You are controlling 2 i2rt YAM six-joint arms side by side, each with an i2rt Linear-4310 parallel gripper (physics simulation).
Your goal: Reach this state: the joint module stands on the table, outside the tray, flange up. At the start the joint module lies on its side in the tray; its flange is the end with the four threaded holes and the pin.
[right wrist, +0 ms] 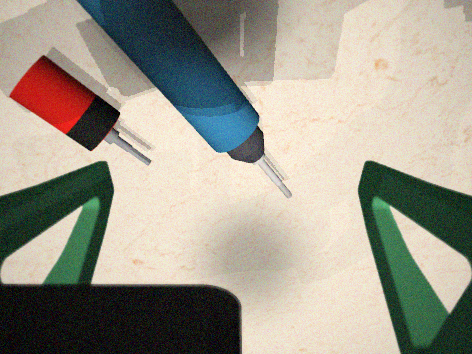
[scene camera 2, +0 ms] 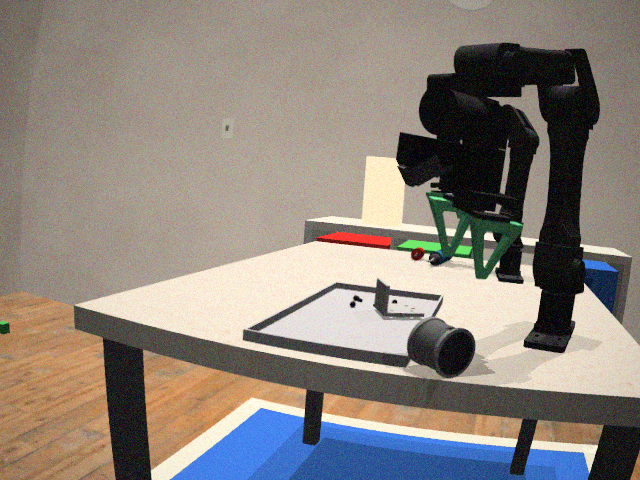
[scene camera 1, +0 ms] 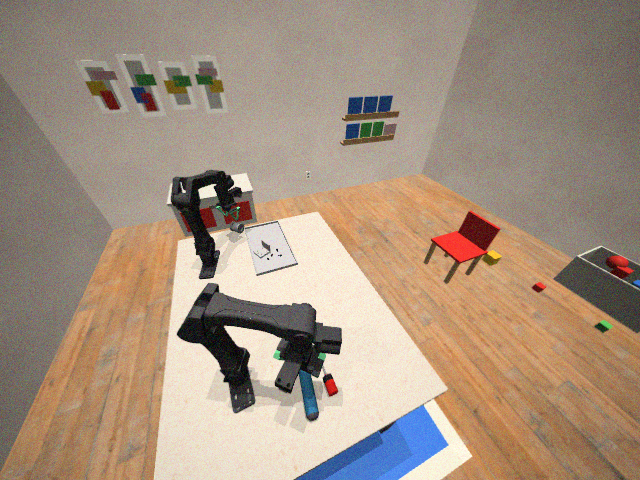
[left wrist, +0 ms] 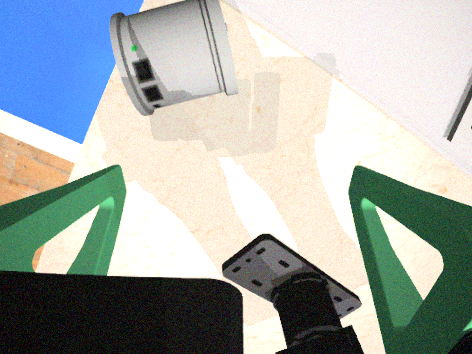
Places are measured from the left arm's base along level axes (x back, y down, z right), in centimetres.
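Pixels of known places: left gripper, fingertip midpoint: [scene camera 2: 463, 267] [scene camera 1: 232, 218] [left wrist: 237, 178]; right gripper, fingertip midpoint: [right wrist: 235, 175] [scene camera 2: 448, 218]; left arm's base at its link origin: [scene camera 2: 551, 335] [scene camera 1: 210, 264] [left wrist: 297, 285]; right arm's base at its link origin: [scene camera 2: 508, 276] [scene camera 1: 239, 377].
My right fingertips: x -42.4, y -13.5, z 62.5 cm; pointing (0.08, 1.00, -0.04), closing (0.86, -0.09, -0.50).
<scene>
Ahead of a thing's pixels: the offset from my right fingertips to its top centre. "*": to the spot under its first point.
The grey joint module {dx +31.0, dy +6.6, dz -90.1 cm} [scene camera 1: 237, 227] [scene camera 2: 442, 346] [left wrist: 175, 55] lies on its side outside the tray {dx +11.7, dy +11.9, dz -73.7 cm} [scene camera 1: 281, 237] [scene camera 2: 325, 352] [left wrist: 400, 40], close by the tray's corner and near the table's edge. Its flange end points toward the tray side; the flange face with holes and pin is hidden. In the left wrist view its ports and green light show at the other end. My left gripper [scene camera 1: 228, 215] [scene camera 2: 465, 266] [left wrist: 237, 178] is open and empty, above the table and apart from the module. My right gripper [scene camera 1: 299, 356] [right wrist: 235, 175] is open and empty above the two tools.
A blue screwdriver {* dx -2.1, dy +9.4, dz +5.9 cm} [scene camera 1: 308, 395] [scene camera 2: 436, 257] [right wrist: 175, 70] and a red-handled one {dx -9.4, dy +10.1, dz +1.4 cm} [scene camera 1: 330, 384] [scene camera 2: 417, 253] [right wrist: 60, 95] lie under the right gripper. The tray holds an angled bracket [scene camera 1: 264, 249] [scene camera 2: 382, 299] and several small black parts. The left arm's base plate [left wrist: 255, 267] shows below the module.
</scene>
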